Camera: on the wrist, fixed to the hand. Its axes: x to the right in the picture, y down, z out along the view.
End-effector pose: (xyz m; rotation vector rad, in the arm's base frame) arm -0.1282 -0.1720 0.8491 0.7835 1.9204 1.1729
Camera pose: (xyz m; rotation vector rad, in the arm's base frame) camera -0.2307 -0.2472 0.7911 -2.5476 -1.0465 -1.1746
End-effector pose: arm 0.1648 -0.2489 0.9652 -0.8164 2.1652 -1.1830
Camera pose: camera 0.1099 -0.2427 1.0935 0.8786 1.4754 -0.5580
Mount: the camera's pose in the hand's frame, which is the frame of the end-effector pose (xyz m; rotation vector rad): 0.0113 -0.0947 -0.1021 0.4578 -0.1898 1.5932
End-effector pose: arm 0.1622 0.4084 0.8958 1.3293 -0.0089 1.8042
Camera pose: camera 0.1430 0.5223 0.8172 -1.3233 0.7052 -1.9636
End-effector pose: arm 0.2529 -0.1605 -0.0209 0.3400 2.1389 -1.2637
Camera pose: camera 0.1571 -0.1222 0.0733 1.5894 0.7674 -0.6441
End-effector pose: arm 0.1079 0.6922 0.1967 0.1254 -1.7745 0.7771
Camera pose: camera 0.2302 0.6791 0.2629 -1.0678 -1.5781 2.3158
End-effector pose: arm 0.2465 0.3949 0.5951 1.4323 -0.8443 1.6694
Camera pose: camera 0.2791 0.5307 0.5913 -0.7157 1.3453 -1.8938
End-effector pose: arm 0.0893 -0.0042 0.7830 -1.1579 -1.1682 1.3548
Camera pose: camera 0.1976 0.0213 0.8675 1.6006 -0.2693 -2.6615
